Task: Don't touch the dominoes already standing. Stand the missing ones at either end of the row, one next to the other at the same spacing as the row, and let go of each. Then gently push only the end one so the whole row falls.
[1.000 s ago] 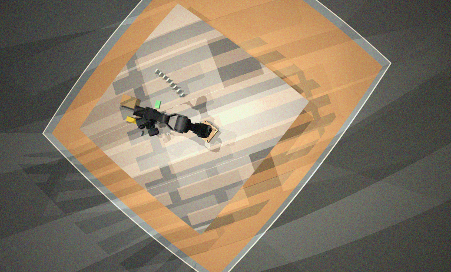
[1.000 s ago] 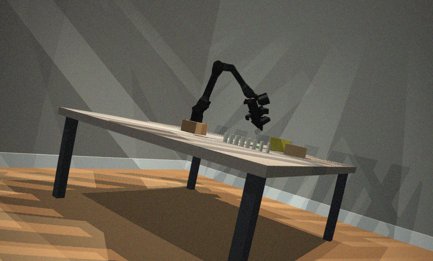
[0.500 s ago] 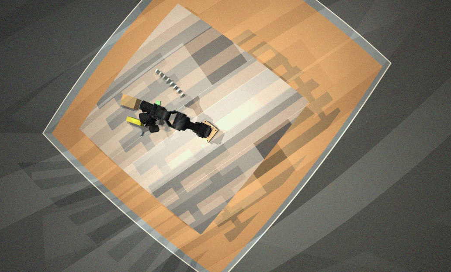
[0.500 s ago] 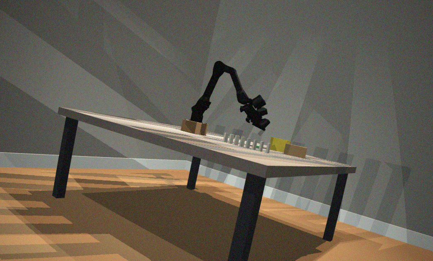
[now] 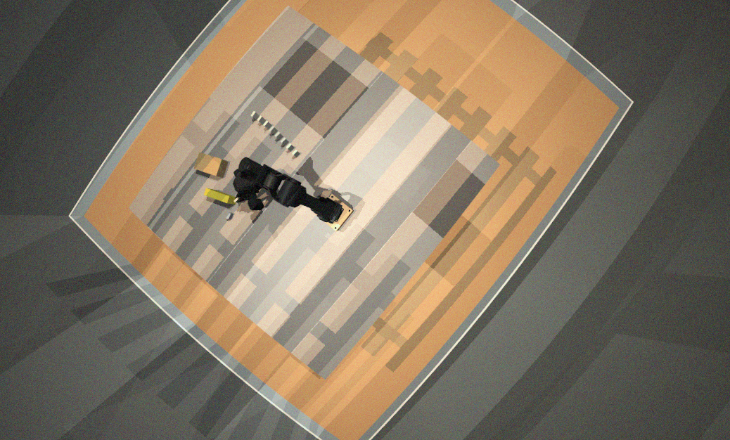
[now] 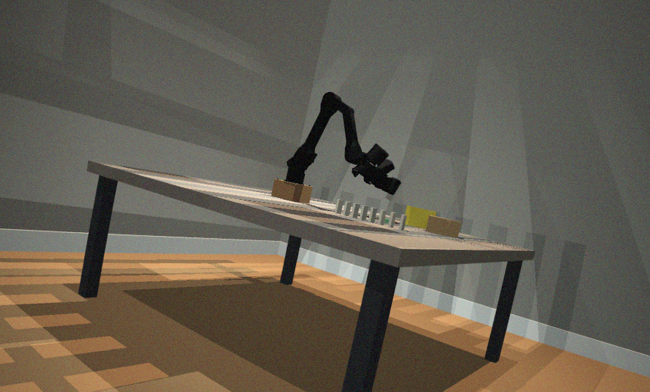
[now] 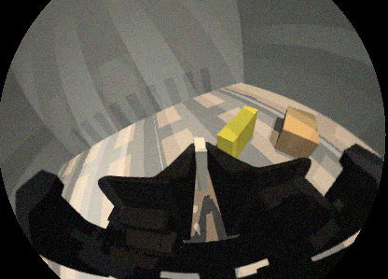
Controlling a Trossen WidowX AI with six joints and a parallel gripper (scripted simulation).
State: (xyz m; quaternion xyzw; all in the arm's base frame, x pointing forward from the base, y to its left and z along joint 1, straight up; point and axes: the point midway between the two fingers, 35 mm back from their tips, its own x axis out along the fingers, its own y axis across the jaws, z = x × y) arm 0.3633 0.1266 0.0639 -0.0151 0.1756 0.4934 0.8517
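My gripper tip is 110 mm above the small dark piece, 100 mm to the right of it and 50 mm short of it. Also, from my gripper tip: yellow block 120 mm ahead, 90 mm below, 30 mm to the left; then brown box 240 mm ahead, 90 mm below, 70 mm to the right; then green block 150 mm to the right, 120 mm below, 50 mm ahead.
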